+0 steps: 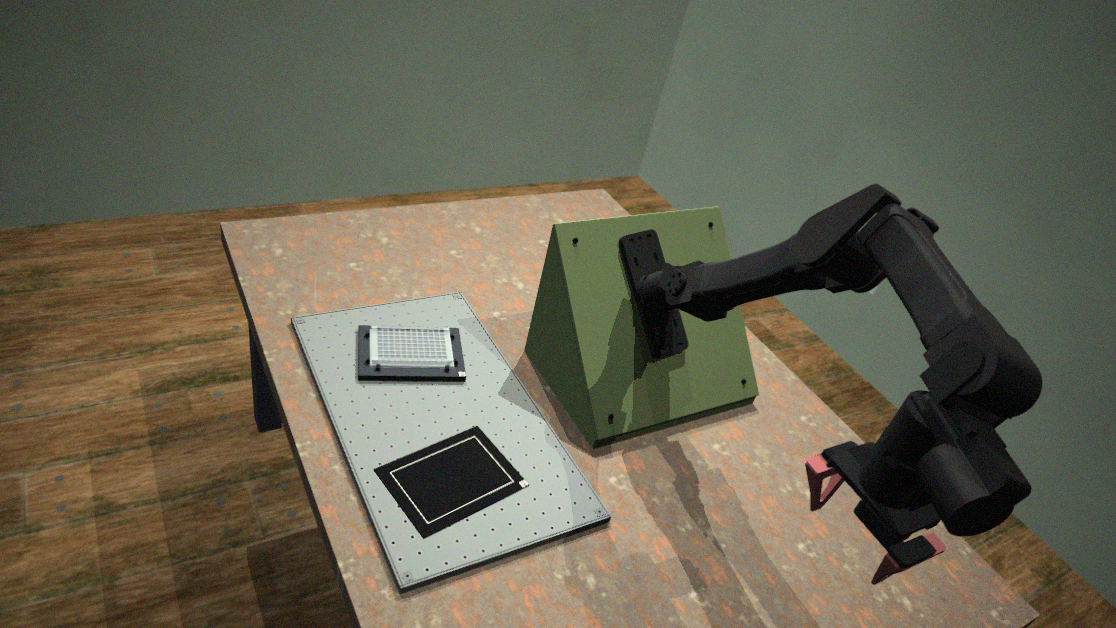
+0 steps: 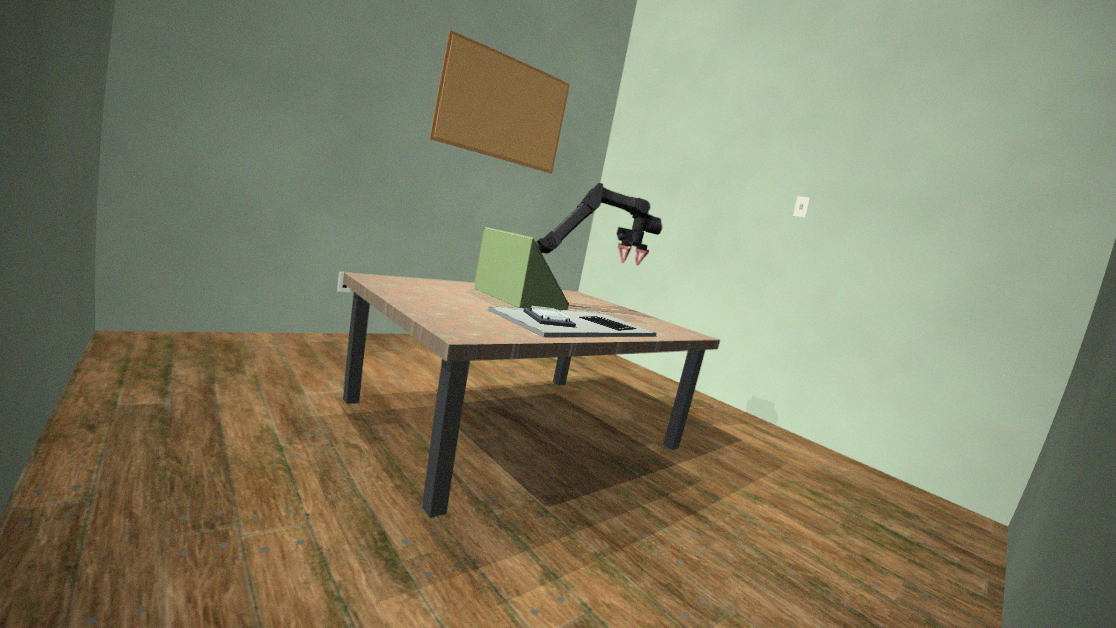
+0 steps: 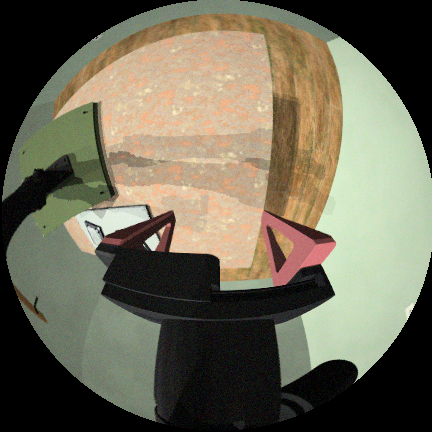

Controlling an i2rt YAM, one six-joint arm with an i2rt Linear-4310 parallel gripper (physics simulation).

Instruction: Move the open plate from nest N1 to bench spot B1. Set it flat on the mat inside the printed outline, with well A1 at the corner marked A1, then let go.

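Where they show: gripper, between the fingertips: [image 1: 844,544] [image 2: 629,264] [image 3: 217,214]; arm's base, origin of its link: [image 1: 652,294] [image 2: 524,258] [image 3: 47,180].
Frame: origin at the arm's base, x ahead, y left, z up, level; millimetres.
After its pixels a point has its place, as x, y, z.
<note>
The open plate [image 1: 411,346] @(342, -137, -127) [image 2: 551,314] @(376, -172, -127), clear-white with a grid of wells, sits flat in the dark nest N1 [image 1: 363,351] @(409, -164, -141) at the far part of the pegboard. The nest has a white corner label [image 1: 461,374] @(288, -65, -140). The black mat of spot B1 [image 1: 452,480] @(389, 111, -150) [image 2: 607,322] @(384, 106, -150) lies at the near part of the board, turned relative to the nest, with a thin white outline and a small white corner tag [image 1: 523,484] @(302, 155, -150); its lettering is too small to read. My gripper [image 1: 844,545] @(137, 493, 50) [image 2: 631,264] @(137, 493, 50) [image 3: 217,214] @(137, 493, 50) is open and empty, high above the table and well away from plate and mat.
The light grey pegboard [image 1: 390,413] @(417, -36, -152) [image 3: 125,214] @(240, 148, -152) lies on the speckled table [image 1: 327,265] @(374, -433, -165). A green wedge mount [image 1: 561,335] @(151, -16, -59) [image 2: 503,265] @(-1, -97, -35) [image 3: 60,135] @(-104, 66, -58) carries my arm and stands beside the board. Walls rise behind the table, one with a brown pinboard [image 2: 499,101].
</note>
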